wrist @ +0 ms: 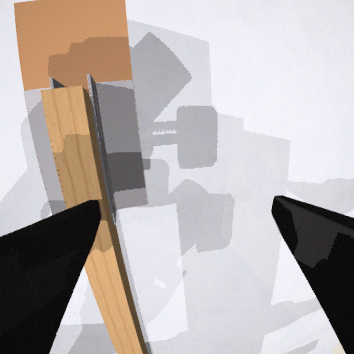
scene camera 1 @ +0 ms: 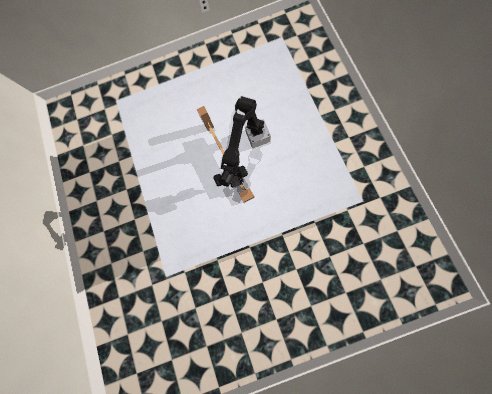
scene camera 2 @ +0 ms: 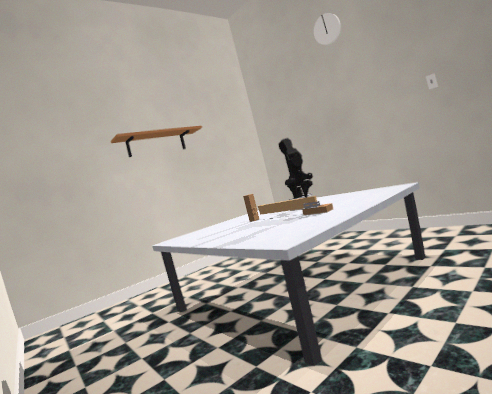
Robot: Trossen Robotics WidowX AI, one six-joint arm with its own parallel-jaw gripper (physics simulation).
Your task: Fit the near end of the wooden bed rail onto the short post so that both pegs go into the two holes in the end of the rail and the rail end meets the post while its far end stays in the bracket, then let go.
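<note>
Gripper (wrist: 187,206) open, touching a wooden bed rail (wrist: 67,110).
</note>
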